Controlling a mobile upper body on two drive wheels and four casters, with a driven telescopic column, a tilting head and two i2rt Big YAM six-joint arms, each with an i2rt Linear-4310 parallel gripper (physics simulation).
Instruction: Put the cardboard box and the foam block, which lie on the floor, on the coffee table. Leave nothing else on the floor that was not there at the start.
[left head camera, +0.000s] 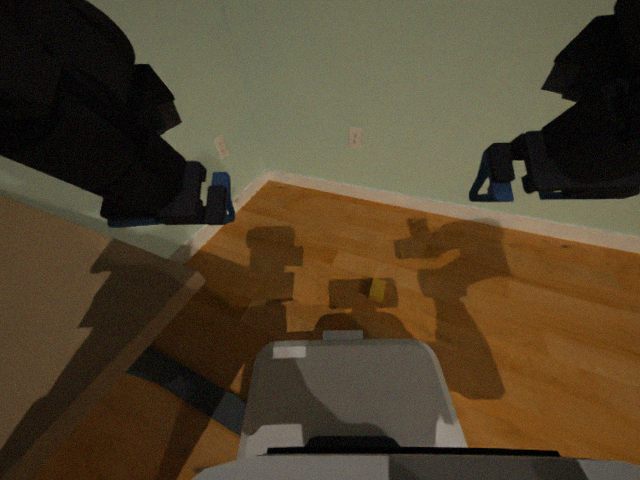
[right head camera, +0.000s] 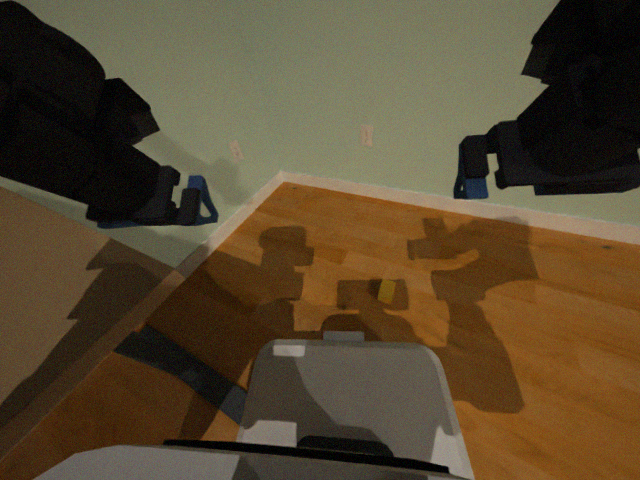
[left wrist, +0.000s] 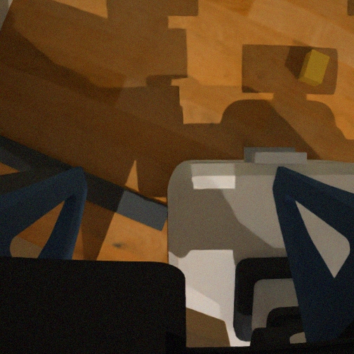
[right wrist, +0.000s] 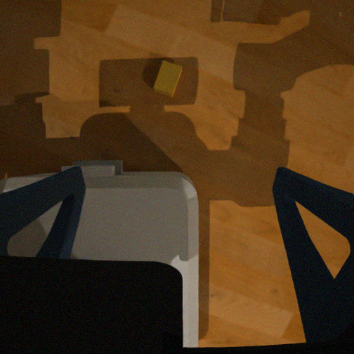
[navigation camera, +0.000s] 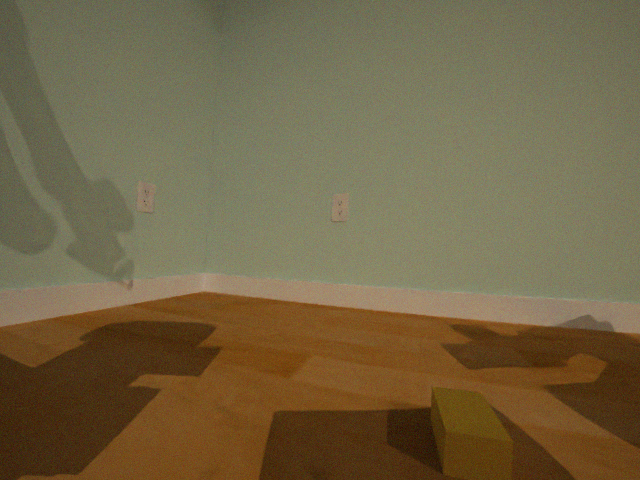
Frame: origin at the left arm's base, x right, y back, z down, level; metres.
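Seen in the pictures: left gripper, fingertip midpoint: (left head camera: 202, 218) (right head camera: 189, 219); right gripper, fingertip midpoint: (left head camera: 504, 196) (right head camera: 493, 192).
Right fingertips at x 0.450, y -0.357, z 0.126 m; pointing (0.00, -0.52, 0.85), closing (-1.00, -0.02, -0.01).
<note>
A point is followed by its place in that frame.
The foam block (left head camera: 377, 290) {x 0.404, y -0.594, z 0.811 m} (right head camera: 386, 291) {x 0.404, y -0.596, z 0.811 m} (left wrist: 316, 67) (right wrist: 168, 78) (navigation camera: 467, 418) {x 0.400, y -0.594, z 0.811 m}, small and yellow, lies on the wooden floor just in front of my base, in the robot's shadow. My left gripper (left head camera: 175, 223) (right head camera: 159, 223) (left wrist: 179, 177) is open and empty, held high at the left of the head views. My right gripper (left head camera: 542, 198) (right head camera: 524, 193) (right wrist: 178, 177) is open and empty, held high at the right. Both are well above the block and apart from it. The cardboard box does not show in these views, and I cannot make out a coffee table.
A long brown table top (left head camera: 46, 258) {x -0.187, y -0.277, z 0.136 m} (right head camera: 41, 242) {x -0.245, y -0.308, z 0.136 m} is at the left, with its dark foot (left head camera: 186, 384) (right head camera: 180, 364) {x -0.338, y -0.261, z 0.707 m} (left wrist: 142, 209) on the floor beside my grey base (left head camera: 356, 382) {x 0.250, y -0.208, z 0.596 m} (right head camera: 356, 382) {x 0.258, y -0.213, z 0.596 m} (left wrist: 210, 220) (right wrist: 130, 215). Green walls with white baseboards (left head camera: 361, 193) {x 0.427, y -1.328, z 0.812 m} (navigation camera: 361, 292) {x 0.452, y -1.318, z 0.793 m} meet in a corner ahead.
</note>
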